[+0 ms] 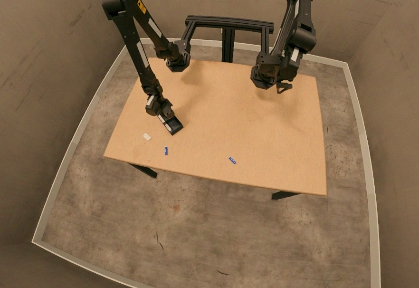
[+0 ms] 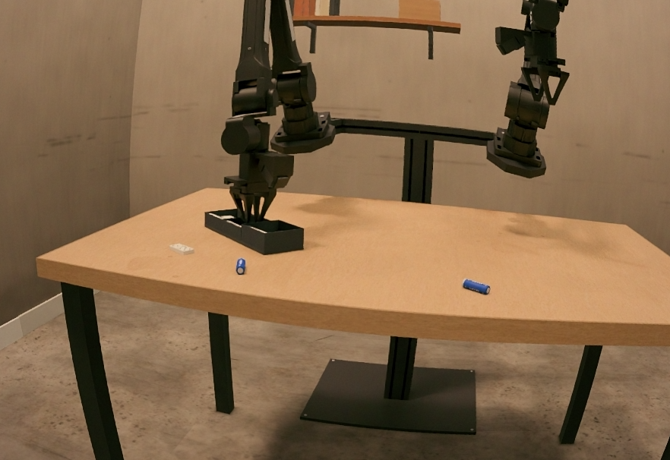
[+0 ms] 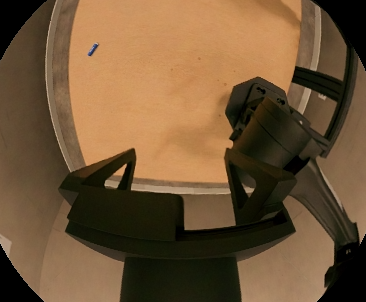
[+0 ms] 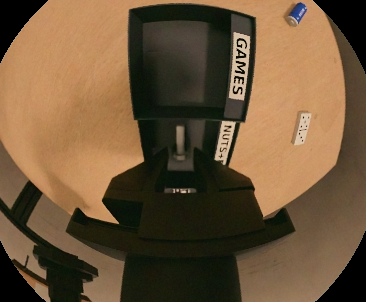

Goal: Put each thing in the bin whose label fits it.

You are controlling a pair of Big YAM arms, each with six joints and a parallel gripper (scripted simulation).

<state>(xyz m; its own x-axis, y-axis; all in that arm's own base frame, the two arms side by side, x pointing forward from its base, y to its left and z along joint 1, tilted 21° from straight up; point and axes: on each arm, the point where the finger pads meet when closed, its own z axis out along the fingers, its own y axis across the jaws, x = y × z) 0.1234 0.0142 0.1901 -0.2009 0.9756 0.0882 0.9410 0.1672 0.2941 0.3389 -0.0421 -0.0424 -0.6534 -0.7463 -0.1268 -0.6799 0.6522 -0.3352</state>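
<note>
Now: the black bin tray 1 cm ahead of my right hand and 1 cm below it. From my right hand the other things lie so: green die: 8 cm behind, 12 cm to the right, 2 cm below; then eraser: 5 cm behind, 7 cm to the right, 1 cm below; then white bolt: 1 cm below.
</note>
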